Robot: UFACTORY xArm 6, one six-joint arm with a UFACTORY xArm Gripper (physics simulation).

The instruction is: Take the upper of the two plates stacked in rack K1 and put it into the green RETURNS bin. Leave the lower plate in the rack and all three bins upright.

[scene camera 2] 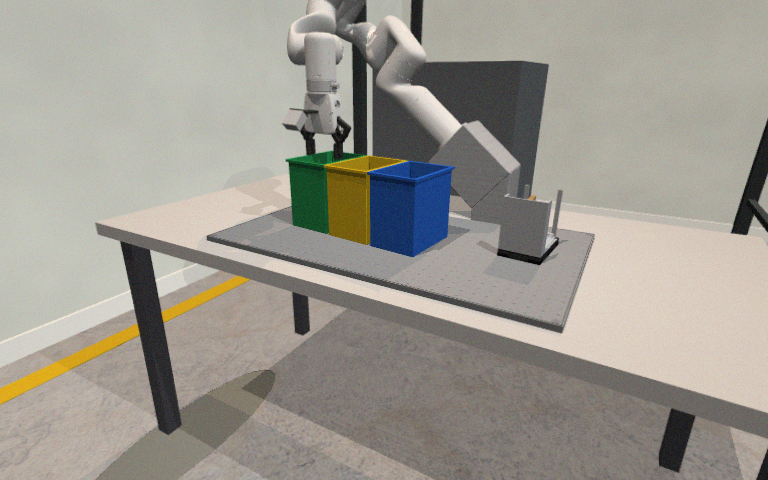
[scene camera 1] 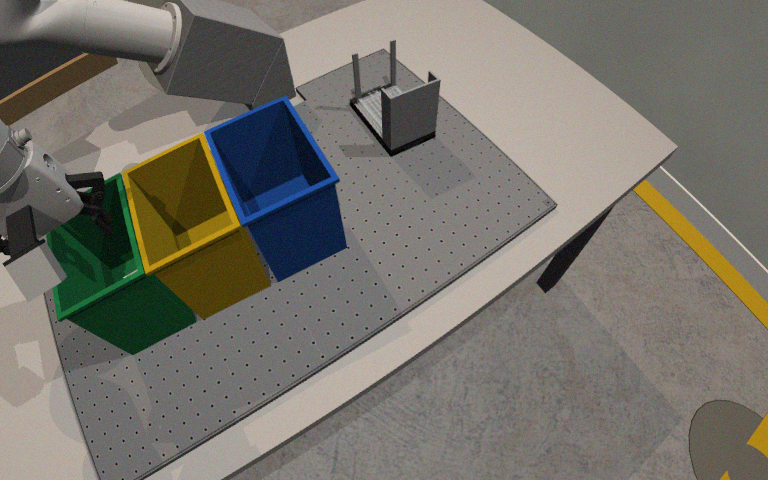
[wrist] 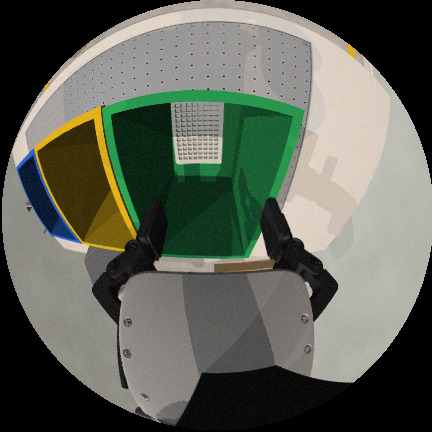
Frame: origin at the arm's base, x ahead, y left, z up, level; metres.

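Where they show: gripper, fingertip midpoint: [scene camera 2: 324, 156] [scene camera 1: 79, 243] [wrist: 213, 209]; arm's base, link origin: [scene camera 2: 453, 140] [scene camera 1: 166, 38].
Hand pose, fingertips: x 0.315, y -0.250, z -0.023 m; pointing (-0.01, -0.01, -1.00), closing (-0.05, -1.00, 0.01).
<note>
Each offset is from my fingertips to the top centre of the thing.
My gripper [scene camera 2: 323, 151] [wrist: 213, 209] is open and empty, fingers down, over the mouth of the green bin @(dx +0.004, dy +0.014, dz +0.000 m) [scene camera 1: 130, 316] [scene camera 2: 308, 195] [wrist: 200, 96]. A white grid plate @(dx +0.021, dy +0.024, dz -0.164 m) [wrist: 198, 132] is inside that bin, steeply tilted or upright close to one wall; whether it touches the bin floor is unclear. In scene camera 1 a thin light edge shows inside the bin's front rim. The rack @(dx -0.051, dy +0.545, dz -0.041 m) [scene camera 1: 416, 116] [scene camera 2: 523, 226] stands on the perforated board with a pale plate @(dx -0.040, dy +0.544, dz -0.146 m) [scene camera 1: 371, 108] low inside. The green bin is upright.
The yellow bin @(dx +0.021, dy +0.145, dz +0.000 m) [scene camera 1: 209, 283] [scene camera 2: 348, 203] [wrist: 67, 165] stands upright beside the green one. The blue bin @(dx +0.037, dy +0.276, dz +0.000 m) [scene camera 1: 300, 232] [scene camera 2: 410, 215] [wrist: 37, 200] stands upright beyond it, nearest the rack. A large grey angled block [scene camera 1: 226, 56] [scene camera 2: 475, 164] stands behind the bins and rack.
</note>
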